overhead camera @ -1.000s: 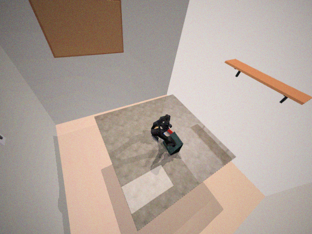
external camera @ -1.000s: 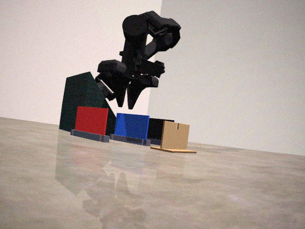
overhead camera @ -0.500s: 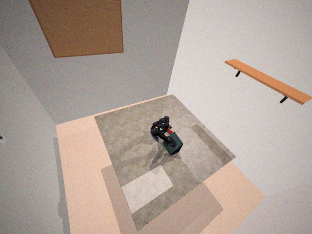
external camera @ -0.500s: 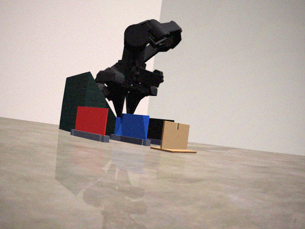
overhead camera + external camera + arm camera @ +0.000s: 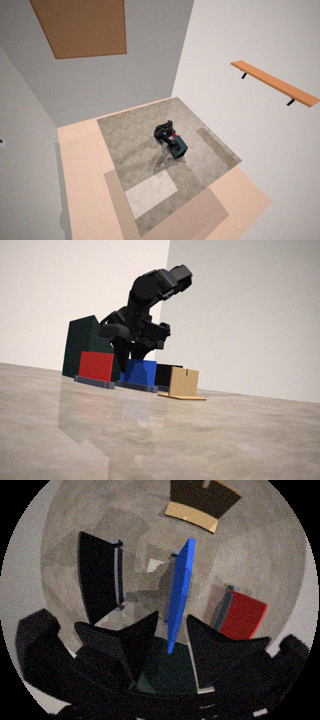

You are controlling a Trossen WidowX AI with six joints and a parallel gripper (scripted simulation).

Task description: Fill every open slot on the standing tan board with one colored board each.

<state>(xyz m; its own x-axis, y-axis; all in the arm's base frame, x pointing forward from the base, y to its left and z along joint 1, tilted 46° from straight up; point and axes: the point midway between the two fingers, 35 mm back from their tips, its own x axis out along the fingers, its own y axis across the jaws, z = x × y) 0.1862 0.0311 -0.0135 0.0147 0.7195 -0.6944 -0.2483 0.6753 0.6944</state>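
My gripper tip is now 20 mm short of the blue board, 10 mm to the right of it and 10 mm above it. Also, from my gripper tip: red board: 20 mm ahead, 100 mm to the right, 10 mm below; black board: 10 mm ahead, 100 mm to the left, 10 mm below; tan board: 160 mm ahead, 20 mm to the left, 10 mm below.
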